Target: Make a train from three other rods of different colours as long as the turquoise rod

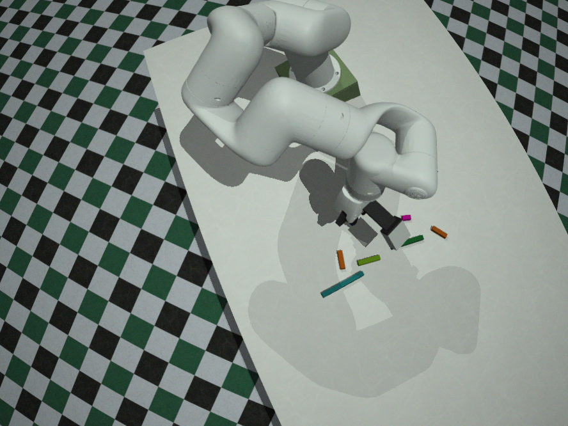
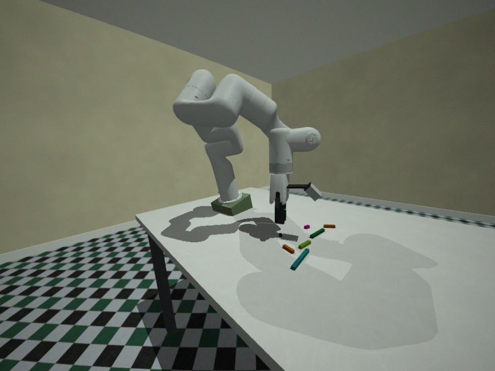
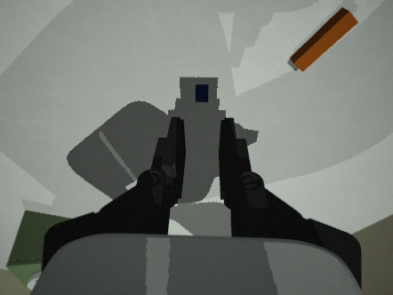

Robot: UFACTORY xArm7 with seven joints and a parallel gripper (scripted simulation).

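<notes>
Right now my hand is 70 mm above the blue rod. The rest, counted from my hand: magenta rod (30 mm ahead, 120 mm to the left, 70 mm below); orange rod (70 mm ahead, 50 mm to the right, 70 mm below); lime rod (90 mm ahead, 70 mm below).
</notes>
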